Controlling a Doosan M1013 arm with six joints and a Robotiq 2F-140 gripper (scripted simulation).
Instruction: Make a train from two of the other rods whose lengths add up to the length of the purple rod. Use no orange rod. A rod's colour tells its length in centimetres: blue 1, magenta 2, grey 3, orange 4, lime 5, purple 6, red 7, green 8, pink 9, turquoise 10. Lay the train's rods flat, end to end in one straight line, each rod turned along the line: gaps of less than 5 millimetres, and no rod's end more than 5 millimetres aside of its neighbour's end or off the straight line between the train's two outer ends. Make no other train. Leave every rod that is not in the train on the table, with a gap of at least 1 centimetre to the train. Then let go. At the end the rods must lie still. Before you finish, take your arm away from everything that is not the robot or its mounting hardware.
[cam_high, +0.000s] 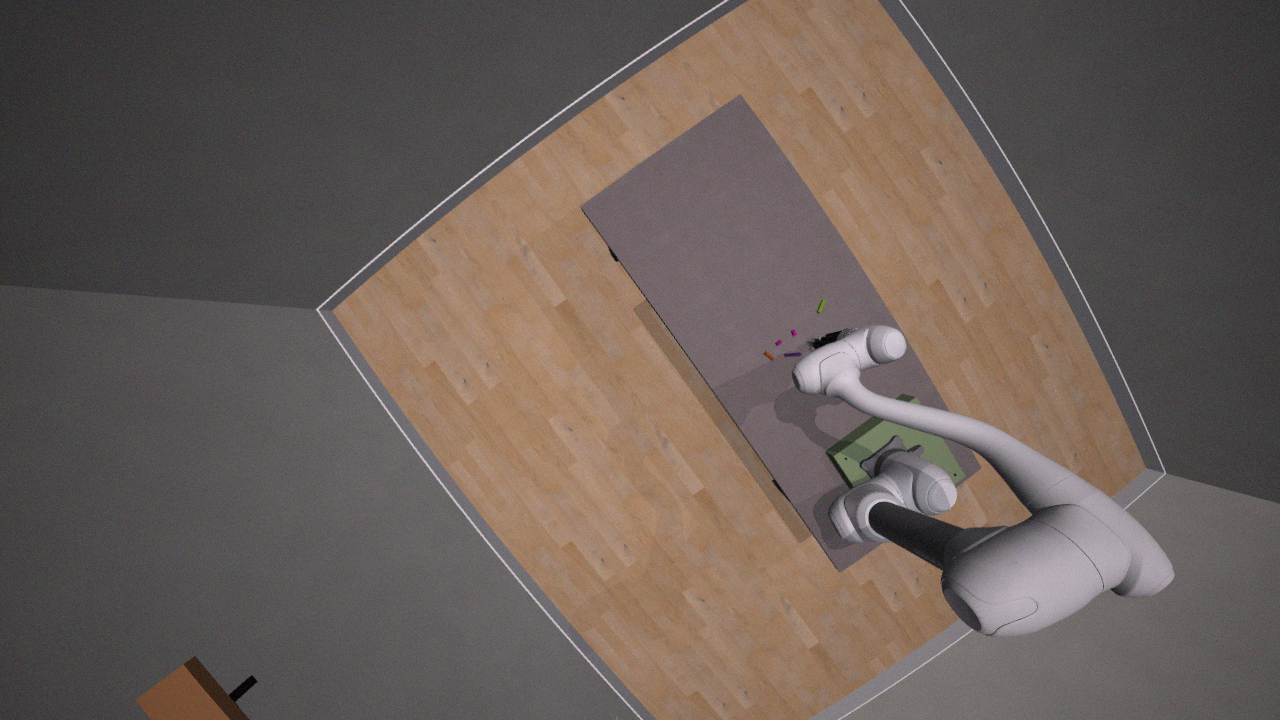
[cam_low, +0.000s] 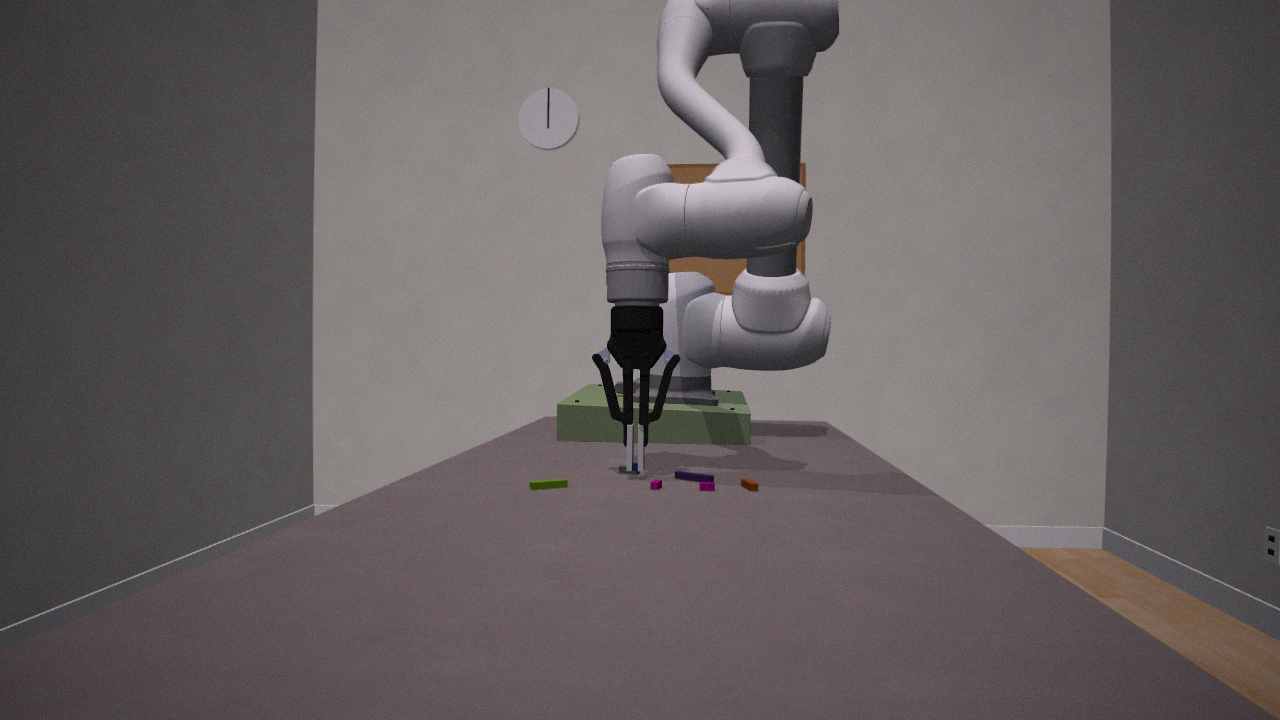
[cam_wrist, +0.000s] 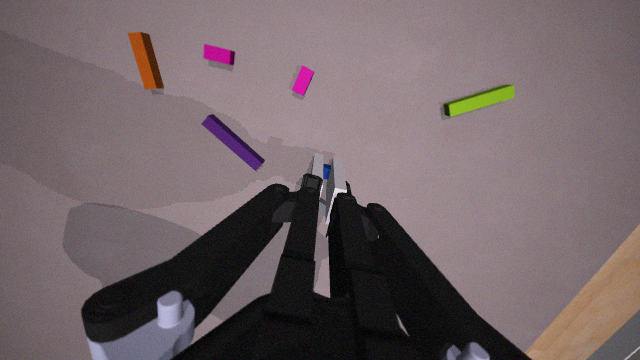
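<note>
My gripper is now 3 cm above the blue rod. From my hand the other things lie so: purple rod (8 cm to the left, 4 cm below, 1 cm ahead); lime rod (11 cm to the right, 8 cm ahead, 4 cm below); grey rod (4 cm below, 4 cm behind, 1 cm to the right).
</note>
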